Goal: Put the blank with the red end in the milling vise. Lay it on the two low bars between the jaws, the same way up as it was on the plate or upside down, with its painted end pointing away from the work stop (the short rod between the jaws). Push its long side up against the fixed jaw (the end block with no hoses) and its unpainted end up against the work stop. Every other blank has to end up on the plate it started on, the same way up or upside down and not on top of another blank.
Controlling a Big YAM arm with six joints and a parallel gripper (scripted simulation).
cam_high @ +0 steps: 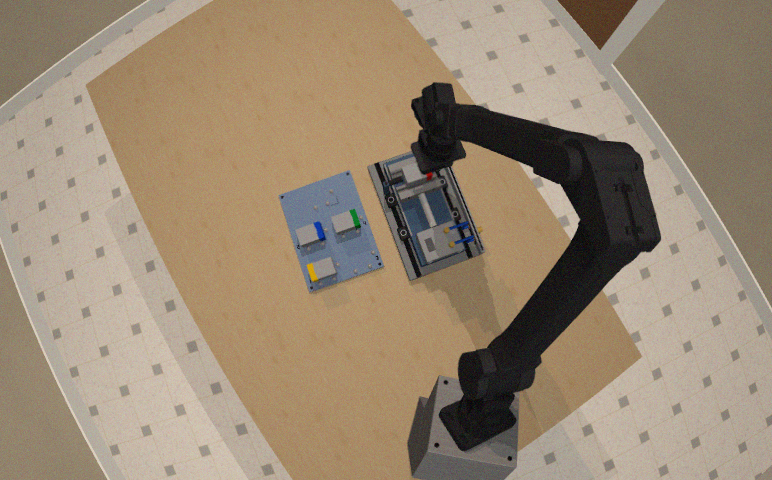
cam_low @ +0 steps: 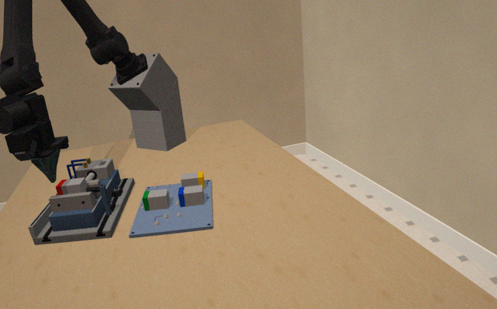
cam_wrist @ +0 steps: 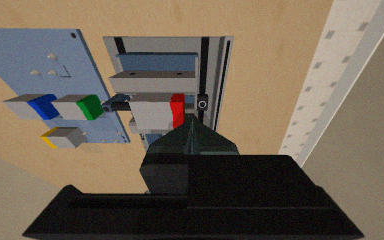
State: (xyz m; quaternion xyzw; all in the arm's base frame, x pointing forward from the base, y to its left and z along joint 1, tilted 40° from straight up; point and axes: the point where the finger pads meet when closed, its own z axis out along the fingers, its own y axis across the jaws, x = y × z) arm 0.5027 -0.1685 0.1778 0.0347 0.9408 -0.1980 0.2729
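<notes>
Right now my hand is 40 mm to the right of the red-ended blank, 30 mm above it and 10 mm short of it. Also, from my hand: green-ended blank (230 mm to the left, 100 mm below, 10 mm ahead); then fixed jaw (50 mm below, 40 mm to the left, 40 mm ahead); then work stop (90 mm to the left, 40 mm below, 20 mm ahead).
</notes>
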